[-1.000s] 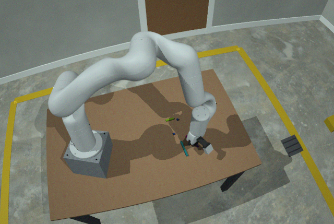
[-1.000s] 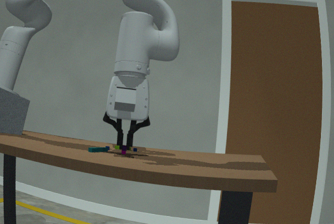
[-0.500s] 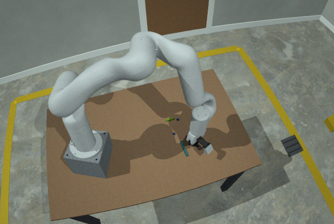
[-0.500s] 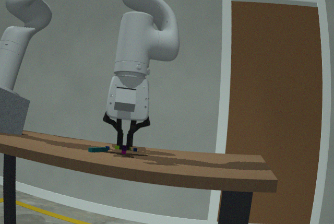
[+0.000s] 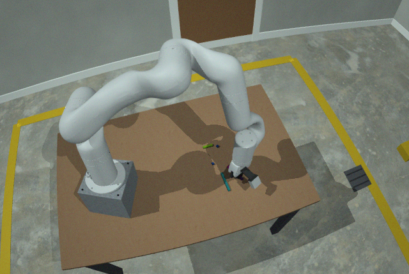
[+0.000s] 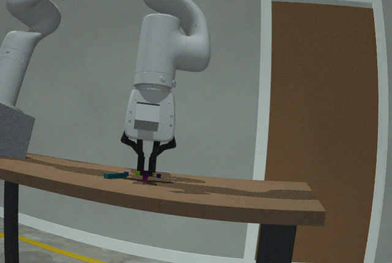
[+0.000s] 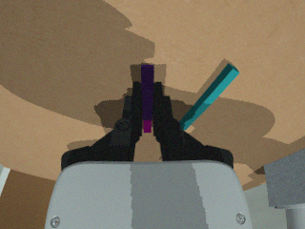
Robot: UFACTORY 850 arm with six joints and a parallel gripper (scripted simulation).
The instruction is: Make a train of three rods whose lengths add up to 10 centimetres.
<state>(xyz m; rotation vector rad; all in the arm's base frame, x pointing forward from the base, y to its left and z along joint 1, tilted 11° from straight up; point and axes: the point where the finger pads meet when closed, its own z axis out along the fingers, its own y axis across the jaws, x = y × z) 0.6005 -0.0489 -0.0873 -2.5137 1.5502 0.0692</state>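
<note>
The purple rod lies 2 cm below my hand. The rest, counted from my hand: lime rod 10 cm behind, 20 cm to the left, 3 cm below; then turquoise rod 7 cm behind, 1 cm to the right, 3 cm below.
</note>
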